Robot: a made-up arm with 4 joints. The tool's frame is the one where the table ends. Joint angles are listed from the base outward.
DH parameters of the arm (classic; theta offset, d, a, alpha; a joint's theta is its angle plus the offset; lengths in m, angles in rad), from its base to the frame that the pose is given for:
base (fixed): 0 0.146 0 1.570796
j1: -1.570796 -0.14 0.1 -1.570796
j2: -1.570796 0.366 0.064 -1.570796
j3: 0 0.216 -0.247 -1.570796
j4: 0 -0.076 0.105 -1.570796
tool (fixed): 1.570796 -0.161 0 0
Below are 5 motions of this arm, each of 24 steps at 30 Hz.
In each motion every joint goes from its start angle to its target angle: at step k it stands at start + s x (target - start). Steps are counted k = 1, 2, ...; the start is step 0. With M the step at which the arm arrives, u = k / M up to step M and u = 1 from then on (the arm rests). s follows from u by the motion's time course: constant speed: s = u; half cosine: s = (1 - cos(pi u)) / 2; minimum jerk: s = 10 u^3 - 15 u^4 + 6 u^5.
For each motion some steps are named. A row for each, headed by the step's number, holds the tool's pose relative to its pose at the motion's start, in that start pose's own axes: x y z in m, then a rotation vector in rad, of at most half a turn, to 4 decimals.
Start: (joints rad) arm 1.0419 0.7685 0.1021 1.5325
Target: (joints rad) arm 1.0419 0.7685 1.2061 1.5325
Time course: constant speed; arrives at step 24
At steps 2, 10, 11, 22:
2: 0.0072 -0.0003 -0.0073 0.0000 0.0919 -0.0035
10: 0.0285 -0.0016 -0.0422 0.0000 0.4597 -0.0176
11: 0.0303 -0.0018 -0.0471 0.0000 0.5056 -0.0194
22: 0.0339 -0.0039 -0.1029 0.0000 1.0113 -0.0387

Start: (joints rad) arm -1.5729 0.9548 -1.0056 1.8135
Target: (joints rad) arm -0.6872 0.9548 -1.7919 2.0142
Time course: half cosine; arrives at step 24
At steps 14, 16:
14: 0.0396 -0.1142 0.0533 -0.4316 -0.8739 -0.3850
16: 0.0404 -0.1319 0.0589 -0.5196 -1.0406 -0.4556

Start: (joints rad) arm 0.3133 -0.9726 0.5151 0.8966
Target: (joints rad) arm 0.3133 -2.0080 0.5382 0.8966
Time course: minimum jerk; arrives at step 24
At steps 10, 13, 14, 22, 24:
10: 0.0393 -0.0697 -0.0330 -0.3116 -0.1050 -0.1440
13: 0.0611 -0.1229 -0.0397 -0.5186 -0.1760 -0.2410
14: 0.0672 -0.1409 -0.0391 -0.5862 -0.1995 -0.2729
22: 0.0871 -0.2216 -0.0193 -0.8906 -0.3069 -0.4175
24: 0.0873 -0.2228 -0.0188 -0.8951 -0.3085 -0.4197

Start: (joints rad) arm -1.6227 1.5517 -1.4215 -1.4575
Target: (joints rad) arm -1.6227 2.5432 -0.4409 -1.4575
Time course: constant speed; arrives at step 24
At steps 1, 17, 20, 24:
1: 0.0298 0.0036 0.0018 0.0070 -0.0452 0.0358
17: 0.3856 0.2471 0.1465 0.3412 -0.7323 0.5504
20: 0.4133 0.3129 0.1943 0.4492 -0.8456 0.6283
24: 0.4289 0.3984 0.2649 0.6145 -0.9840 0.7193

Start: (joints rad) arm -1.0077 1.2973 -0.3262 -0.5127
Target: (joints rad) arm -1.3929 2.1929 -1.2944 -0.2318
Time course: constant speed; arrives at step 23
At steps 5, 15, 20, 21, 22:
5: -0.0306 0.0566 0.0069 0.1220 -0.0013 0.1442
15: -0.0642 0.1414 0.0545 0.2845 -0.1741 0.4689
20: -0.0698 0.1674 0.0866 0.3075 -0.3362 0.6301
21: -0.0701 0.1713 0.0934 0.3065 -0.3738 0.6610
22: -0.0702 0.1748 0.1002 0.3036 -0.4128 0.6914

